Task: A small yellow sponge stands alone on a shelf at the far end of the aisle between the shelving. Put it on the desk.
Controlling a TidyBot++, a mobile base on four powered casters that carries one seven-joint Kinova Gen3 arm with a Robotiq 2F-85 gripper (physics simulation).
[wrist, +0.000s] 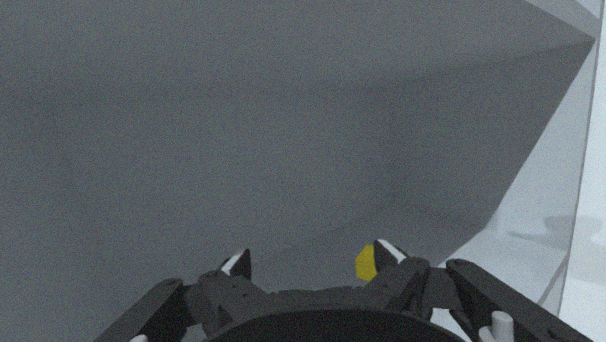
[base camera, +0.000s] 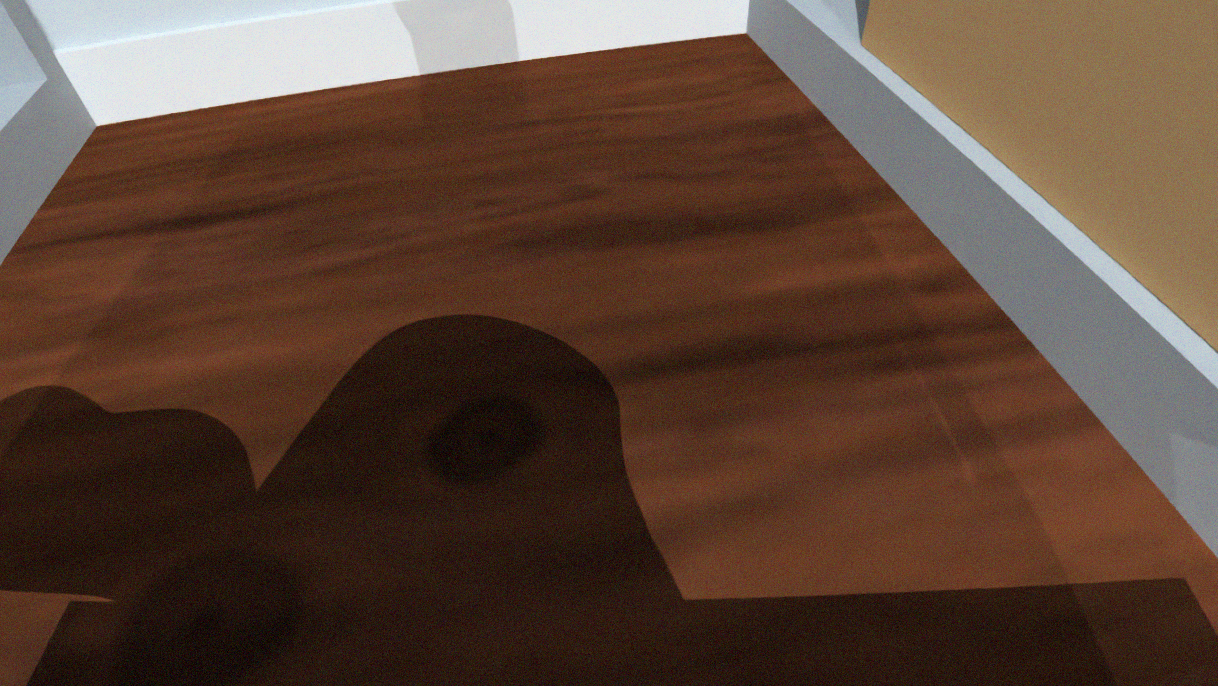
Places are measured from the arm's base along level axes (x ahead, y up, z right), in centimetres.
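Pixels of known places: gripper, between the fingertips: (wrist: 312, 258).
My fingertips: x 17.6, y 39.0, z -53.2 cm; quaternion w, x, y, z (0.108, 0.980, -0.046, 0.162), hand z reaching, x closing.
Note:
Ahead of a thing's pixels: the offset from my fingertips to its top centre. "*": to the spot under its first point. Level surfaces: height alone.
The small yellow sponge {dx +22.5, dy -20.8, dz -21.9 cm} (wrist: 365, 263) shows in the wrist view at the lower middle, just left of the right fingertip, which hides part of it. It rests on the shaded grey shelf {dy -25.3 cm} (wrist: 310, 255). My gripper (wrist: 312, 258) is open with its fingers wide apart and nothing held between them. The sponge is near the inner side of the right finger; whether they touch I cannot tell. The sponge, the gripper and the desk do not show in the base view.
In the base view, white baseboards (base camera: 255, 72) run across the far end of the brown wooden floor {dy -78.6 cm} (base camera: 596, 281). A grey-white shelving base (base camera: 1005, 221) with a tan panel {* dx +31.6, dy -66.0, dz +83.1 cm} (base camera: 1065, 127) stands on the right. Bright side panel (wrist: 550, 165) edges the shelf compartment.

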